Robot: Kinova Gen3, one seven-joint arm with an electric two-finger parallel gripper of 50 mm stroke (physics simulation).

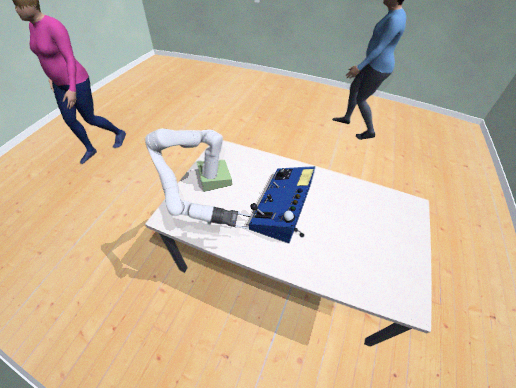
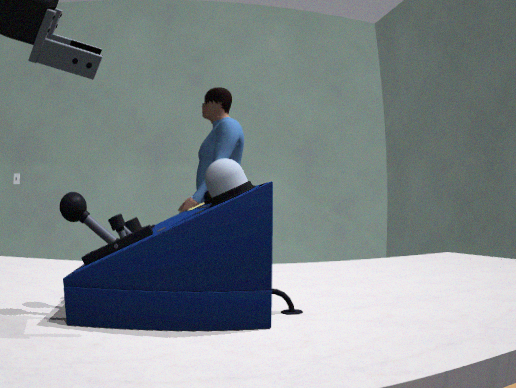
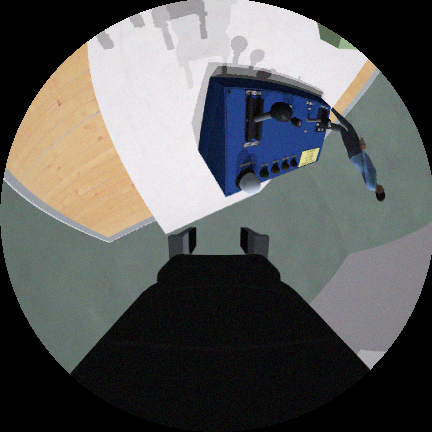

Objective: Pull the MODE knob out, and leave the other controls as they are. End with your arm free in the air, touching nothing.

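Where they show: gripper, fingertip midpoint: [image 1: 249, 222] [image 2: 98, 63] [image 3: 217, 236]; arm's base at its link origin: [image 1: 210, 174].
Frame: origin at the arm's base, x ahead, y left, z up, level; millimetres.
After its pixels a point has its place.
A blue sloped console [image 1: 282, 196] {x 503, y -87, z 31 mm} [image 2: 175, 280] {x 489, y -312, z -24 mm} [image 3: 214, 135] {x 475, y -310, z -17 mm} stands on the table and carries several controls. Their labels are too small to read, so I cannot tell which is the MODE knob. A black ball lever [image 1: 253, 206] {x 362, y -236, z 72 mm} [image 2: 73, 206] {x 362, y -244, z 58 mm} [image 3: 282, 111] {x 350, y -237, z 69 mm} leans out of a slotted black plate. Small black knobs show beyond it, one of them [image 2: 117, 222] {x 428, y -124, z 36 mm} [image 3: 296, 122] {x 421, y -122, z 43 mm} close by. A row of small dark round controls [image 3: 275, 168] {x 575, y -155, z 82 mm} lies beside a white dome [image 1: 288, 216] {x 565, y -281, z 113 mm} [image 2: 226, 177] {x 557, y -286, z 96 mm} [image 3: 249, 183] {x 541, y -274, z 102 mm}. My gripper [image 1: 249, 222] {x 389, y -417, z 189 mm} [image 2: 97, 62] {x 389, y -417, z 189 mm} [image 3: 217, 236] {x 389, y -417, z 189 mm} is open and empty, raised above and apart from the lever side.
The arm stands on a green base block [image 1: 216, 183] {x 55, y -38, z -34 mm} on the white table [image 1: 370, 240] {x 1077, y -185, z -88 mm}. A black switch block [image 1: 284, 174] {x 480, y 107, z 23 mm} [image 3: 322, 119] {x 459, y 106, z 11 mm} and a yellow label [image 1: 304, 177] {x 610, y 67, z 72 mm} [image 3: 309, 157] {x 622, y 74, z 77 mm} are at the console's far end. A black cable [image 2: 287, 300] {x 655, y -252, z -68 mm} leaves its back. Two people stand beyond the table.
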